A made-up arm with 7 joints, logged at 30 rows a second.
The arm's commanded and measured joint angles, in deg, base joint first. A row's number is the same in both.
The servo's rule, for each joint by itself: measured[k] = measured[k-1] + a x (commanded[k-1-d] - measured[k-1]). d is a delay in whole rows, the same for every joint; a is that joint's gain. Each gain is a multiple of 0.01, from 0.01 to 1. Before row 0 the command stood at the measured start. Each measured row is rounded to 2 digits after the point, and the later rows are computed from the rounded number. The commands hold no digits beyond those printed.
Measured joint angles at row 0:
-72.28, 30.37, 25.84, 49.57, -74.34, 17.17, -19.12
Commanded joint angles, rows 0 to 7:
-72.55, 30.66, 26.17, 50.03, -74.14, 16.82, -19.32
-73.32, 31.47, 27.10, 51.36, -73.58, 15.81, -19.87
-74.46, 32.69, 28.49, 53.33, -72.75, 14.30, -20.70
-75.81, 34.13, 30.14, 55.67, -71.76, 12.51, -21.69
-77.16, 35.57, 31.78, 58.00, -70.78, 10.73, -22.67
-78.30, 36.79, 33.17, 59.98, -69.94, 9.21, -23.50
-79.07, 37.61, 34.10, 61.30, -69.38, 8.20, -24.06
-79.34, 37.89, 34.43, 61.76, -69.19, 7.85, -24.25
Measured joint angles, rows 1 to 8:
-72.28, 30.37, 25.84, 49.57, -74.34, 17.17, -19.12
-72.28, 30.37, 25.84, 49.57, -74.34, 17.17, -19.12
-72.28, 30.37, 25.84, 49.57, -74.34, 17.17, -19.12
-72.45, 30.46, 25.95, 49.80, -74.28, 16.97, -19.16
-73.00, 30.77, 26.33, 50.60, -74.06, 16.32, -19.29
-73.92, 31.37, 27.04, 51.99, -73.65, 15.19, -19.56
-75.11, 32.23, 28.06, 53.87, -73.06, 13.69, -19.96
-76.40, 33.27, 29.29, 55.98, -72.35, 12.03, -20.47
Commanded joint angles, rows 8 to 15:
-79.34, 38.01, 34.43, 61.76, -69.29, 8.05, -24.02
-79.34, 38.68, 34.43, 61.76, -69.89, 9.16, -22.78
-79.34, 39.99, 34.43, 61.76, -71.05, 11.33, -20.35
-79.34, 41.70, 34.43, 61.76, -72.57, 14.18, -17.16
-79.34, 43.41, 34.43, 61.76, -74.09, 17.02, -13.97
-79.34, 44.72, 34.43, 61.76, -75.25, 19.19, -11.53
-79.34, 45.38, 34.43, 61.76, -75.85, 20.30, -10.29
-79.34, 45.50, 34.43, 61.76, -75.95, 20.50, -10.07
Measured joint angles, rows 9 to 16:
-77.60, 34.36, 30.57, 58.02, -71.60, 10.45, -21.05
-78.53, 35.37, 31.73, 59.69, -70.91, 9.19, -21.62
-79.04, 36.15, 32.62, 60.75, -70.38, 8.44, -22.12
-79.23, 36.73, 33.22, 61.27, -70.04, 8.22, -22.48
-79.30, 37.33, 33.62, 61.52, -69.99, 8.75, -22.54
-79.33, 38.15, 33.89, 61.64, -70.32, 10.19, -22.12
-79.34, 39.25, 34.07, 61.70, -71.02, 12.42, -21.18
-79.34, 40.54, 34.19, 61.73, -71.97, 15.00, -19.81

